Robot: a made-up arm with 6 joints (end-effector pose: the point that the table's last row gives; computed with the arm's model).
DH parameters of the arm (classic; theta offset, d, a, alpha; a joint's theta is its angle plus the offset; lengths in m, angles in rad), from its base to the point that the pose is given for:
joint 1: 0 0.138 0 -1.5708
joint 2: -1.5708 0 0.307 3.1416
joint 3: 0 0 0 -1.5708
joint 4: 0 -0.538 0 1.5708
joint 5: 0 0.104 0 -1.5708
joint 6: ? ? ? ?
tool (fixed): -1.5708 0 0 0
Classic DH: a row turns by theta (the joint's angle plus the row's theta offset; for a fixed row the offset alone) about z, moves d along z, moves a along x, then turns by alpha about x.
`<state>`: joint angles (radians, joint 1 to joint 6).
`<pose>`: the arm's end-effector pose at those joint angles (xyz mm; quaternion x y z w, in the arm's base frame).
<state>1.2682 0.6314 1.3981 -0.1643 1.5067 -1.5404</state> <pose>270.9 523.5 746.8 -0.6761 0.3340 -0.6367 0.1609</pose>
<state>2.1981 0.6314 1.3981 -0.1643 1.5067 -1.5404</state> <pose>-257.7 530.2 746.8 -0.7541 -0.0046 -0.4970 0.4293</pose>
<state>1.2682 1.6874 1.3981 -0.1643 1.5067 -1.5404</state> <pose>341.0 748.1 -67.5 0.7570 -0.0065 0.6091 0.2363</pose>
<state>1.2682 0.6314 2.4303 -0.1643 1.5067 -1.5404</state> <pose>120.6 42.1 913.7 -0.4186 0.5668 -0.4959 0.5076</pose>
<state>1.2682 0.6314 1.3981 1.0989 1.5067 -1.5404</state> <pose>195.4 467.4 825.8 0.1708 -0.4005 0.8966 0.0810</pose>
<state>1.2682 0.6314 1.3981 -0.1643 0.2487 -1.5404</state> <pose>270.9 523.5 746.8 0.7318 0.1246 0.6216 0.2503</pose>
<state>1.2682 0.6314 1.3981 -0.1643 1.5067 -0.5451</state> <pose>270.9 523.5 746.8 0.6709 -0.5975 0.4000 0.1814</pose>
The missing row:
joint 6: 1.5708 0 0 1.5708
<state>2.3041 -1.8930 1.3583 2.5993 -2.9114 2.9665</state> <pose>482.7 -668.9 -71.5 -0.1219 -0.1415 0.8759 0.4448</pose>
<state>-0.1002 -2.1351 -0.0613 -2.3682 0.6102 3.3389</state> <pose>-445.4 119.6 480.2 -0.1818 -0.5713 -0.4599 0.6551</pose>
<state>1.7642 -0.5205 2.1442 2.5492 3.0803 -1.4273</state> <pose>41.7 -661.6 599.7 -0.6211 -0.6437 0.4358 0.0998</pose>
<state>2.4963 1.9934 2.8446 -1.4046 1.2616 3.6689</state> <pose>-558.3 441.8 349.1 -0.4520 -0.4050 0.2937 0.7385</pose>
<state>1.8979 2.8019 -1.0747 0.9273 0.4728 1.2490</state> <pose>172.4 -313.9 147.6 0.2499 -0.5167 -0.5196 0.6329</pose>
